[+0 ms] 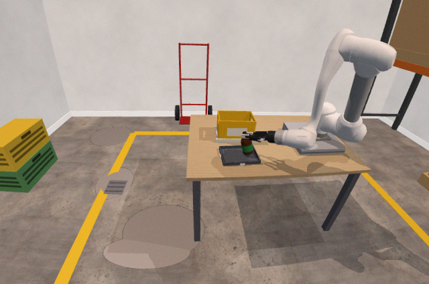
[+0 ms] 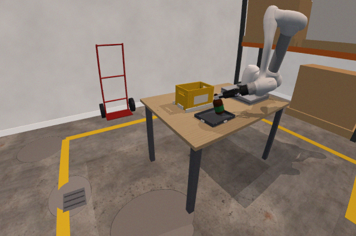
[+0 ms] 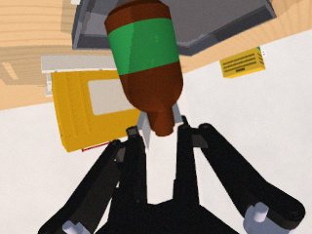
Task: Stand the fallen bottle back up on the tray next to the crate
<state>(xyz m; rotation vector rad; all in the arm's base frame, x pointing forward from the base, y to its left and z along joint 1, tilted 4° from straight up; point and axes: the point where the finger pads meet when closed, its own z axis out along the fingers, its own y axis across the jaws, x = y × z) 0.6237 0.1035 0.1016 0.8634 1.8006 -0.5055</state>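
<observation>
Now: the bottle 60 mm below my hand. Round my hand: dark tray: 50 mm ahead, 30 mm to the left, 140 mm below; then yellow crate: 20 mm ahead, 240 mm to the right, 70 mm below.
</observation>
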